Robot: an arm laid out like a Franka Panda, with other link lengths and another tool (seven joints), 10 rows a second.
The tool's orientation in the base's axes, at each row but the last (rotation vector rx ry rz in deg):
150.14 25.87 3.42
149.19 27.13 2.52
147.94 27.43 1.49
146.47 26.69 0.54
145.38 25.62 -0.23
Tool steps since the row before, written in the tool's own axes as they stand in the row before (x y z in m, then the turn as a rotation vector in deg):
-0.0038 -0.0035 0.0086 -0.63 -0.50 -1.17
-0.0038 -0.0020 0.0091 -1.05 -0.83 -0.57
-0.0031 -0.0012 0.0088 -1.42 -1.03 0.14
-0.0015 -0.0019 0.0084 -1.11 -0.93 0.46
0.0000 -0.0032 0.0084 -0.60 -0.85 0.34
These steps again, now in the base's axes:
-0.0036 -0.0022 -0.0091 -0.89 0.74 0.83
-0.0032 -0.0038 -0.0087 -1.32 0.59 0.17
-0.0024 -0.0043 -0.0080 -1.66 0.28 -0.52
-0.0012 -0.0032 -0.0080 -1.30 0.14 -0.77
-0.0003 -0.0019 -0.0088 -0.80 0.30 -0.68

